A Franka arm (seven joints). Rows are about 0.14 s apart.
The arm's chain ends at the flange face. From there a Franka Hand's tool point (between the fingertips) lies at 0.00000 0.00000 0.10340 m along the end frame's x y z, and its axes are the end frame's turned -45 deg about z.
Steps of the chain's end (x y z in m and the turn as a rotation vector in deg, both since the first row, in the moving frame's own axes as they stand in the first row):
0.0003 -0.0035 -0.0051 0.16 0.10 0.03
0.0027 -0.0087 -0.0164 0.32 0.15 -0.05
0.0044 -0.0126 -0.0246 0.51 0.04 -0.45
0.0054 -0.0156 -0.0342 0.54 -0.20 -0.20
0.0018 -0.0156 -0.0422 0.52 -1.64 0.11
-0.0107 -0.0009 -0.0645 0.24 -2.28 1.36
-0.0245 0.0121 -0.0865 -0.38 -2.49 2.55
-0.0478 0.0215 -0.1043 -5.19 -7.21 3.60
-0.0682 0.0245 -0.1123 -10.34 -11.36 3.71
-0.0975 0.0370 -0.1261 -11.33 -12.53 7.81
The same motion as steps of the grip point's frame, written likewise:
0.0030 -0.0023 -0.0051 0.04 0.18 0.03
0.0087 -0.0045 -0.0164 0.12 0.33 -0.05
0.0127 -0.0064 -0.0246 0.33 0.39 -0.45
0.0153 -0.0082 -0.0342 0.52 0.24 -0.20
0.0109 -0.0125 -0.0422 1.53 -0.79 0.11
-0.0095 -0.0114 -0.0646 1.78 -1.44 1.36
-0.0295 -0.0115 -0.0866 1.49 -2.03 2.55
-0.0647 -0.0217 -0.1055 1.43 -8.77 3.60
-0.0928 -0.0331 -0.1160 0.72 -15.34 3.71
-0.1249 -0.0463 -0.1306 0.85 -16.87 7.81

